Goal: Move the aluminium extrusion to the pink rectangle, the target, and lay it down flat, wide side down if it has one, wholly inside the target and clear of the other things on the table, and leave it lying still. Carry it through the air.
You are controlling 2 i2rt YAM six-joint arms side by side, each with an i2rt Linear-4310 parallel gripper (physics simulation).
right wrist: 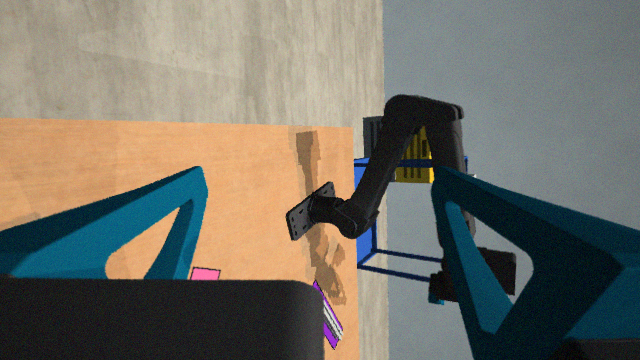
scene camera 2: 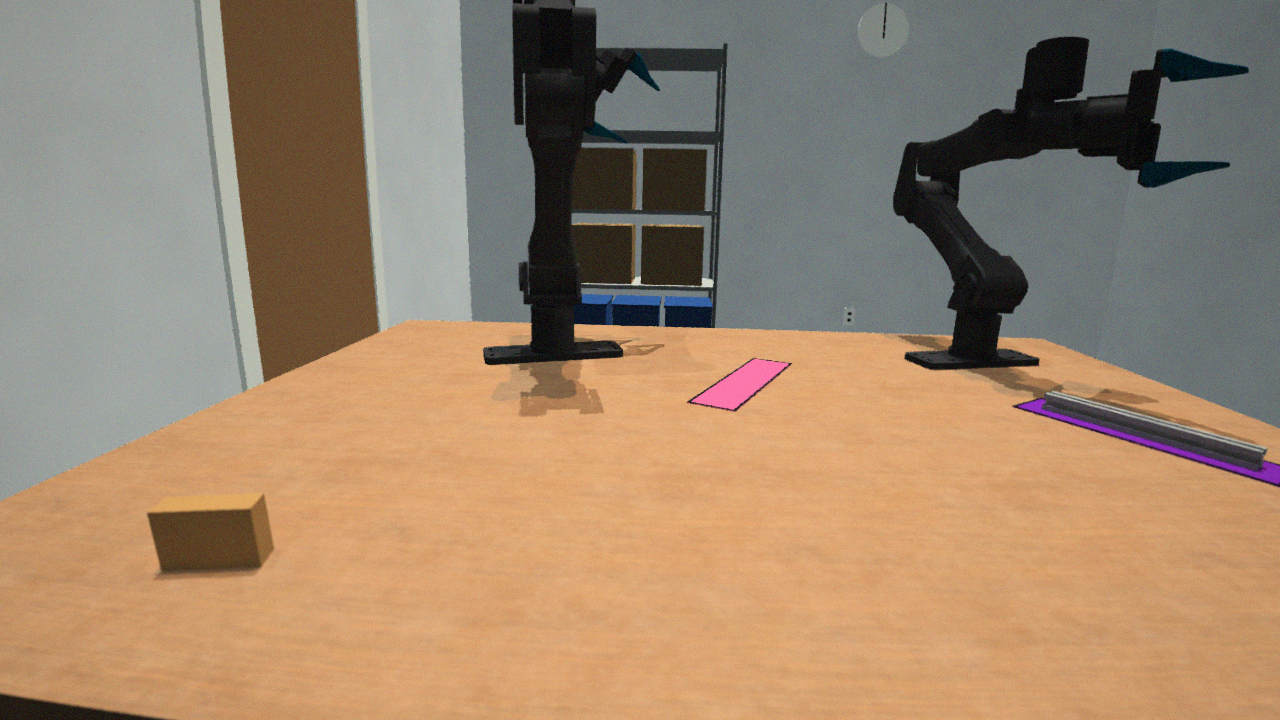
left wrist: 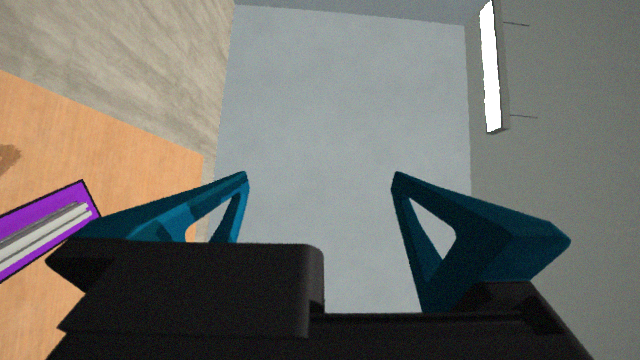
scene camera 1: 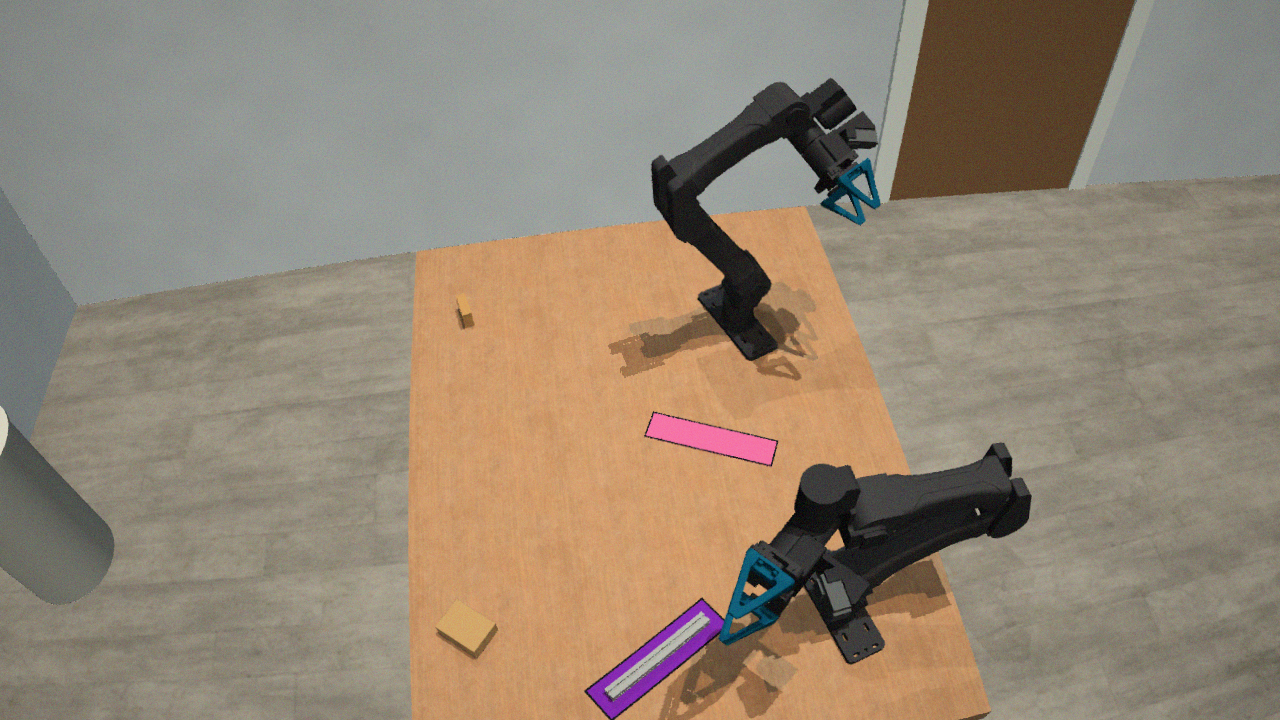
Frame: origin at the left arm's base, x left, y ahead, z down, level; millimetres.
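Seen in the pictures: left gripper, fingertip midpoint: (scene camera 2: pixel 1239 117) (left wrist: pixel 320 179) (scene camera 1: pixel 727 629); right gripper, fingertip midpoint: (right wrist: pixel 319 179) (scene camera 2: pixel 642 116) (scene camera 1: pixel 870 215); left arm's base, origin of the base link: (right wrist: pixel 312 208) (scene camera 2: pixel 971 361); right arm's base, origin of the base link: (scene camera 2: pixel 553 355) (scene camera 1: pixel 736 322).
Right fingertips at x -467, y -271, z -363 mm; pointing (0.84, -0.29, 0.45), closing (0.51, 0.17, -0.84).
Offsets run from my right fingertips to a thing's middle.
The aluminium extrusion {dz +353, dx +428, dy +574 mm} (scene camera 1: pixel 657 655) (scene camera 2: pixel 1154 429) (left wrist: pixel 50 234) (right wrist: pixel 332 320) is a slim silvery bar lying flat on the purple rectangle (scene camera 1: pixel 644 651) (scene camera 2: pixel 1031 406) (left wrist: pixel 65 195). The pink rectangle (scene camera 1: pixel 711 438) (scene camera 2: pixel 741 385) (right wrist: pixel 205 274) bears nothing; it lies between the two arm bases. My left gripper (scene camera 1: pixel 726 631) (scene camera 2: pixel 1237 117) (left wrist: pixel 320 179) is open and empty, high above the table and pointing sideways. My right gripper (scene camera 1: pixel 870 214) (scene camera 2: pixel 641 114) is open and empty, raised high, far from the extrusion.
In scene camera 1 a tan block {dz +348, dx +272, dy +841 mm} (scene camera 1: pixel 466 628) lies left of the purple rectangle, and a smaller-looking tan block {dz +343, dx -394, dy +654 mm} (scene camera 1: pixel 464 311) lies at the upper left of the table. One tan block (scene camera 2: pixel 210 537) shows at the left in scene camera 2. A shelf unit (scene camera 2: pixel 718 179) stands beyond the table.
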